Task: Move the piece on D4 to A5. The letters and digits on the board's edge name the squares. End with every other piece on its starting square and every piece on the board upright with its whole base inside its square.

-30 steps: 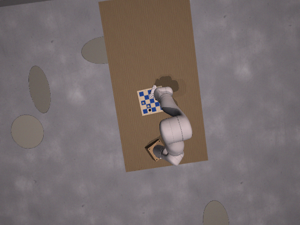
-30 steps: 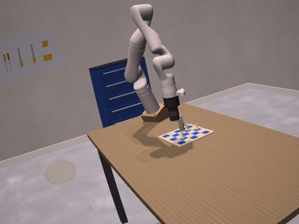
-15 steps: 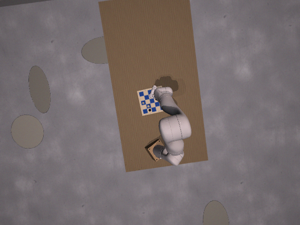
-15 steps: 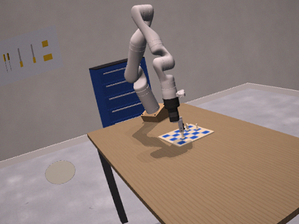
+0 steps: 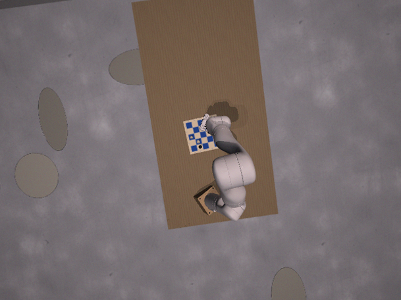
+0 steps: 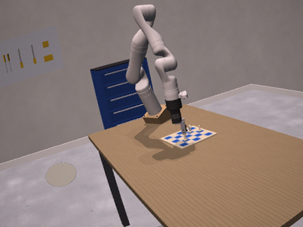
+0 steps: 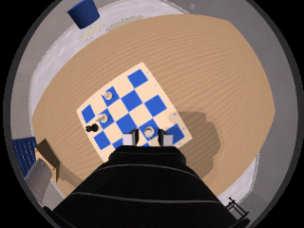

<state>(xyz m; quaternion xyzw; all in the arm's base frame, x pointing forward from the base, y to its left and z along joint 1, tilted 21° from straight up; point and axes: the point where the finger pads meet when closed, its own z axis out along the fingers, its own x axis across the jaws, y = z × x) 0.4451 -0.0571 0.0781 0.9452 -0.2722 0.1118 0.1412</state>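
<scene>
Now: the white piece 4 cm below my hand. Also, from my hand: blue-and-cream chessboard 6 cm below, 4 cm to the left, 3 cm behind; black piece 11 cm behind, 8 cm to the left, 4 cm below.
</scene>
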